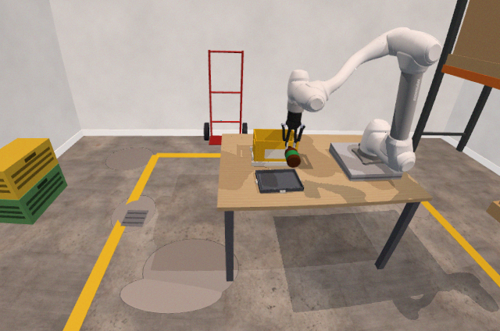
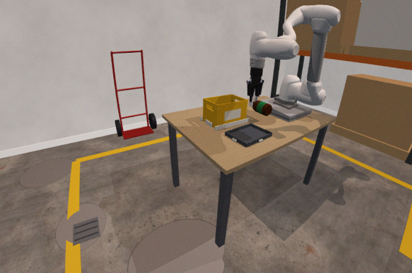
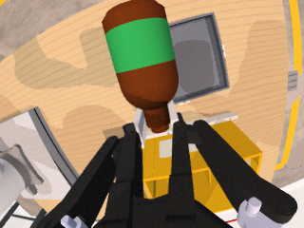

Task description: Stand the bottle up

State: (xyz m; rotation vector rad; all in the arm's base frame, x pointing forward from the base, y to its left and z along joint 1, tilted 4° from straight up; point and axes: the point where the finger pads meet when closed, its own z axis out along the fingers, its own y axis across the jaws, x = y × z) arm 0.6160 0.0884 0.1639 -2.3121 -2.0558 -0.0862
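The bottle lies 5 cm to the left of my hand, 2 cm below it and 1 cm ahead of it. The rest, counted from my hand: dark tray (20 cm below, 6 cm ahead, 4 cm to the left); yellow crate (23 cm to the right, 13 cm below, 3 cm ahead).
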